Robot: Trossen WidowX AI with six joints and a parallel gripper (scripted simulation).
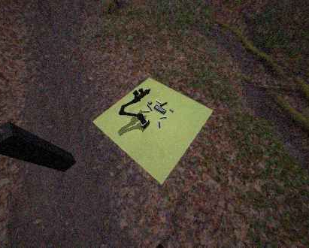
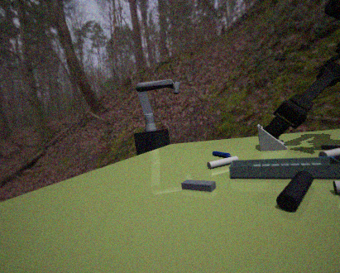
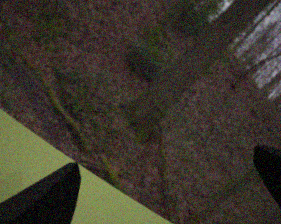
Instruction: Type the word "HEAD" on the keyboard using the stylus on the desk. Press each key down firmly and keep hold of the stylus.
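The blue stylus lies 170 mm behind my gripper tip, 350 mm to the right of it and 290 mm below it. The rest, counted from my gripper tip: grey block (130 mm ahead, 330 mm to the right, 290 mm below); then dark cylinder (130 mm ahead, 170 mm to the right, 280 mm below).
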